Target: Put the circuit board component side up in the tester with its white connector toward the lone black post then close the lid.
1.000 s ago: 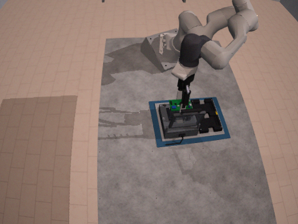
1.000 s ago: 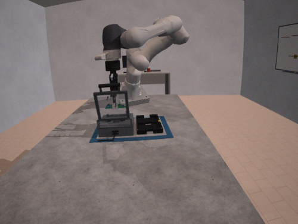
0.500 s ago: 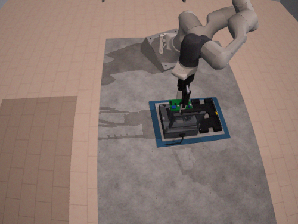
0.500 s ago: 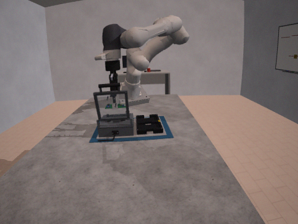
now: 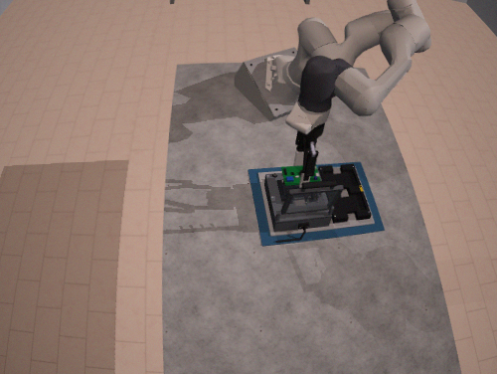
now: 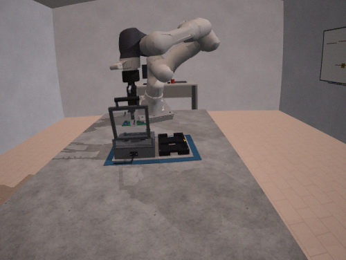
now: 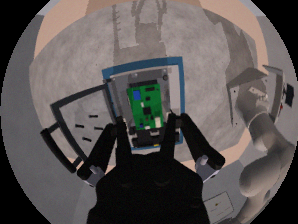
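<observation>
Now: hand 20 mm above the green circuit board. The rest, counted from my hand: tester bed 10 mm ahead, 80 mm below; framed clear lid 130 mm ahead, 30 mm above.
</observation>
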